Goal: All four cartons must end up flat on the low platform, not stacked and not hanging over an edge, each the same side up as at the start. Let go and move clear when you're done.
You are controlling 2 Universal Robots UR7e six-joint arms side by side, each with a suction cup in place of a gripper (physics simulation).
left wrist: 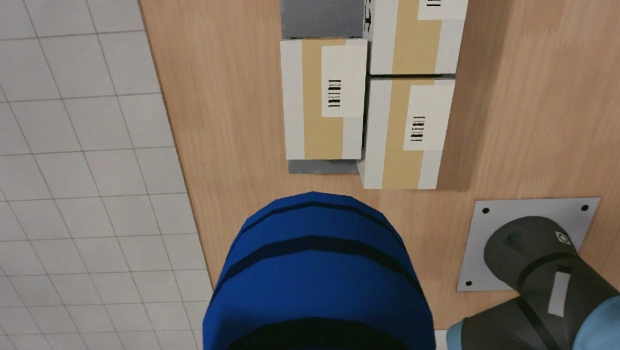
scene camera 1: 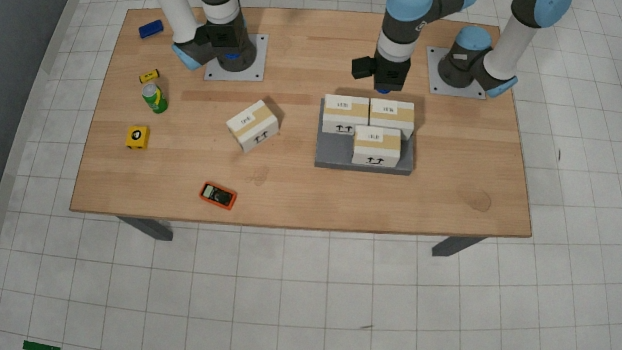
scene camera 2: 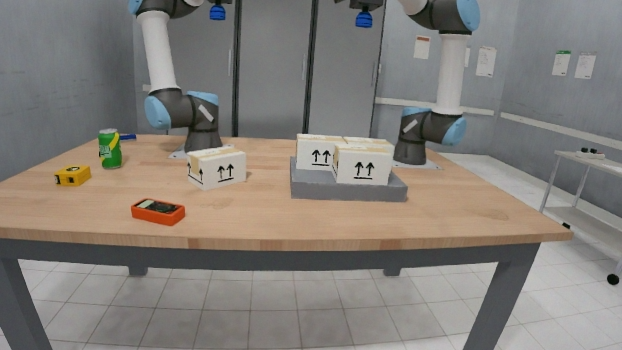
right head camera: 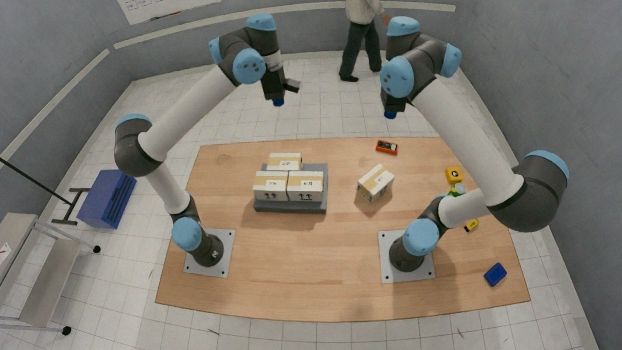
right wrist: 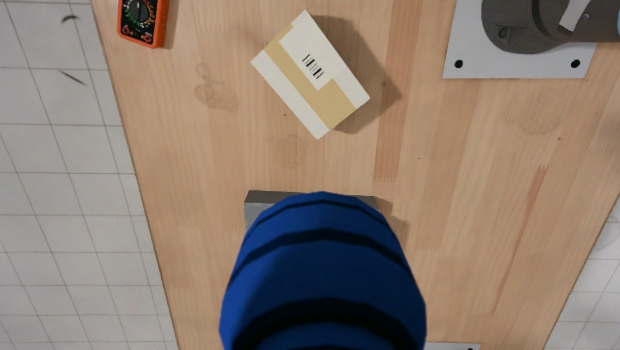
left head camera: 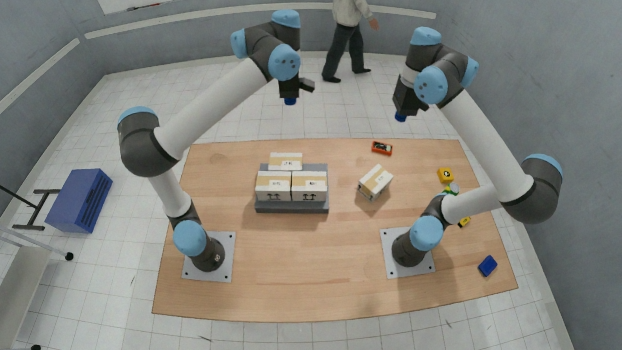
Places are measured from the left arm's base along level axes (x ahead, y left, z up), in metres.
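Pixels of known places: left end effector, tool point: (left wrist: 317, 269) (scene camera 2: 363, 26) (right head camera: 278, 103) (left head camera: 290, 101); right end effector, tool point: (scene camera 2: 217, 19) (right head camera: 389, 115) (right wrist: 320, 261) (left head camera: 400, 118); left arm's base, origin of the base link: (left wrist: 522, 247) (scene camera 1: 455, 71) (scene camera 2: 408, 160) (right head camera: 208, 251) (left head camera: 208, 255); right arm's base, origin of the base link: (right head camera: 406, 254) (left head camera: 407, 250).
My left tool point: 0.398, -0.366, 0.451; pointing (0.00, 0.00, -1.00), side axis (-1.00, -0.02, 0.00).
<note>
Ahead of a thing's pixels: the offset from my left tool point to its top centre, as dx, dy, dz.
Three white cartons with tan tape @[-0.008, +0.036, -0.318] (left head camera: 286, 161) @[-0.110, +0.083, -0.318] (left head camera: 273, 186) @[-0.112, -0.065, -0.318] (left head camera: 309, 186) sit flat on the grey platform @[-0.075, +0.008, -0.403] (left head camera: 292, 206) (scene camera 1: 334, 150) (scene camera 2: 347, 192), side by side and not stacked. Where arrows show, they point up. A fourth carton @[-0.071, -0.370, -0.366] (left head camera: 375, 182) (scene camera 1: 253, 125) (scene camera 2: 217, 167) (right wrist: 311, 75) lies turned at an angle on the table, apart from the platform, arrows up. My left gripper (left head camera: 290, 101) (scene camera 1: 383, 91) (scene camera 2: 364, 20) is open, its blue cup high above the platform side. My right gripper (left head camera: 400, 117) (scene camera 1: 232, 56) (scene camera 2: 217, 12) is open, its cup high up and carrying nothing.
An orange multimeter @[+0.171, -0.460, -0.421] (left head camera: 382, 148) (scene camera 1: 218, 195) lies near the fourth carton. A yellow tape measure @[-0.015, -0.786, -0.414] (scene camera 1: 137, 137), a green can @[-0.153, -0.737, -0.329] (scene camera 1: 155, 98), a small yellow item @[-0.281, -0.813, -0.434] (scene camera 1: 149, 76) and a blue block @[-0.512, -0.869, -0.431] (scene camera 1: 151, 29) are at the left of scene camera 1. A person (left head camera: 347, 37) stands beyond the table.
</note>
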